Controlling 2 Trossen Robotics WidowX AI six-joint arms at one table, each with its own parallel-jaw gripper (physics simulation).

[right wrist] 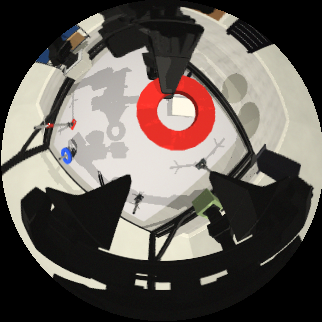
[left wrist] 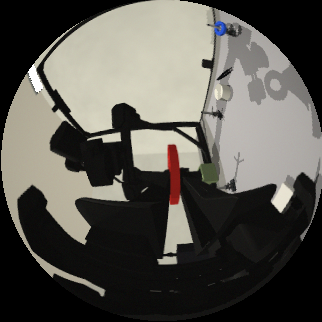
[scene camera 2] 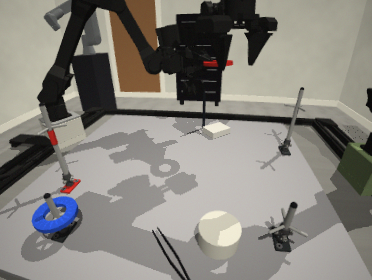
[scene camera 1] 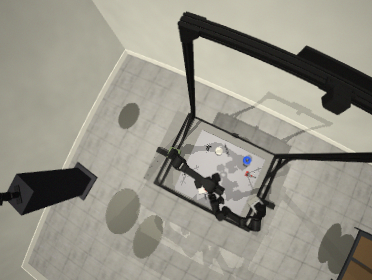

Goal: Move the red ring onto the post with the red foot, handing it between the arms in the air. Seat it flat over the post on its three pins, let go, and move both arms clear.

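Frame: origin at the left arm's base, x ahead, y left, z up, level; centimetres.
Seen in the pictures: left gripper, fingertip midpoint: [right wrist: 167, 95] [left wrist: 172, 172] [scene camera 2: 211, 63]; right gripper, fingertip midpoint: [right wrist: 170, 176] [scene camera 2: 237, 67]; left arm's base, origin of the base link: [right wrist: 71, 60] [scene camera 2: 59, 116] [scene camera 1: 258, 206]; right arm's base, origin of the base link: [right wrist: 211, 210] [left wrist: 199, 175] [scene camera 1: 173, 153].
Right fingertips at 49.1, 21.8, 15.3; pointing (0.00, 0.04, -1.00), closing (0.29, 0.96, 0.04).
Observation:
Offsets run from my right fingertips to a thing's top centre, as dx, dy, dz. "spot": to the spot under its first point.
The red ring {-6.1, +2.5, +0.8} [scene camera 2: 218, 63] [left wrist: 173, 175] [right wrist: 147, 117] is in the air, high above the table. My left gripper [left wrist: 172, 172] [right wrist: 167, 95] is shut on its rim, on the side away from the right fingers in the right wrist view. My right gripper [scene camera 2: 236, 65] [right wrist: 170, 176] is open and empty, with the ring beyond its fingertips in its wrist view. The post with the red foot {spot: -22.1, -32.3, -15.3} [scene camera 2: 60, 160] [right wrist: 50, 125] leans a little at the left of scene camera 2. It has a red band, and thin pins stick out near its top.
A blue ring {-11.4, -38.6, -17.5} [scene camera 2: 71, 210] [right wrist: 66, 155] sits around a short post near the red foot. A cream cylinder {+10.3, -23.6, -19.1} [scene camera 2: 220, 237] and thin black rods lie at the front. Two other posts [scene camera 2: 295, 122] {spot: +18.8, -18.5, -16.2} [scene camera 2: 290, 217] stand at the right. A white block {-9.6, +10.0, -20.6} [scene camera 2: 216, 130] lies at the back.

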